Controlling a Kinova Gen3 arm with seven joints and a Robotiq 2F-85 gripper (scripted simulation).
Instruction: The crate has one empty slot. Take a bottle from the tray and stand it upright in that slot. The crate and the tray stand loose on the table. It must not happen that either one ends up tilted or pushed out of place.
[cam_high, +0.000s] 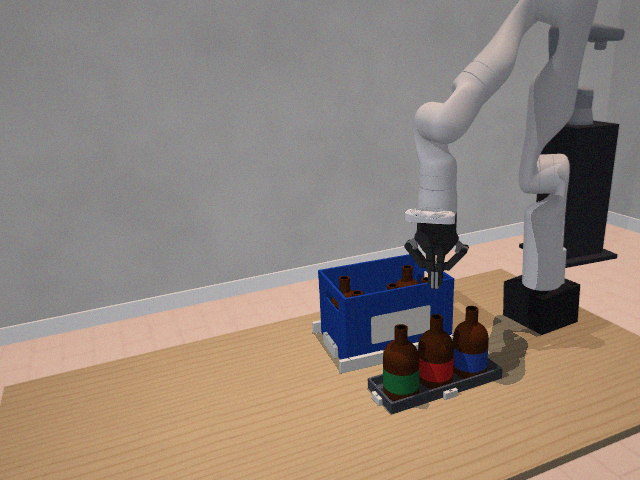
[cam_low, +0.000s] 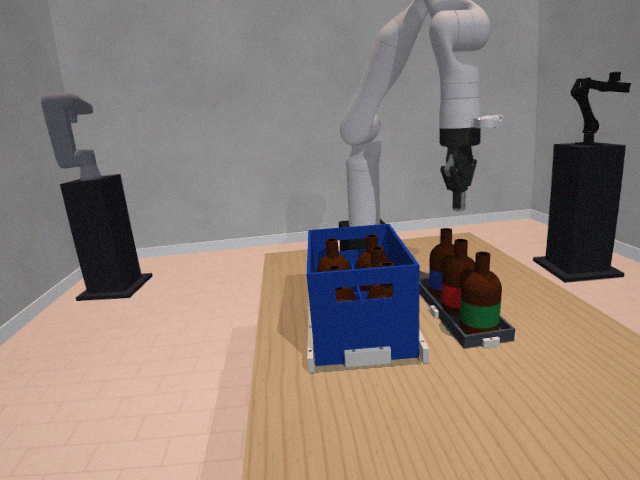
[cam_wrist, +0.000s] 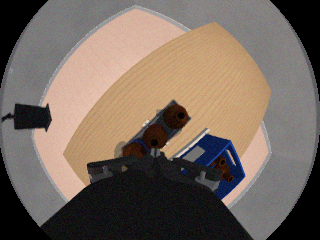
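Now: hand 1 cm to the right of the red-banded bottle and 16 cm above it. Also, from my hand: dark tray 1 cm to the left, 23 cm below; blue crate 2 cm ahead, 21 cm to the right, 16 cm below.
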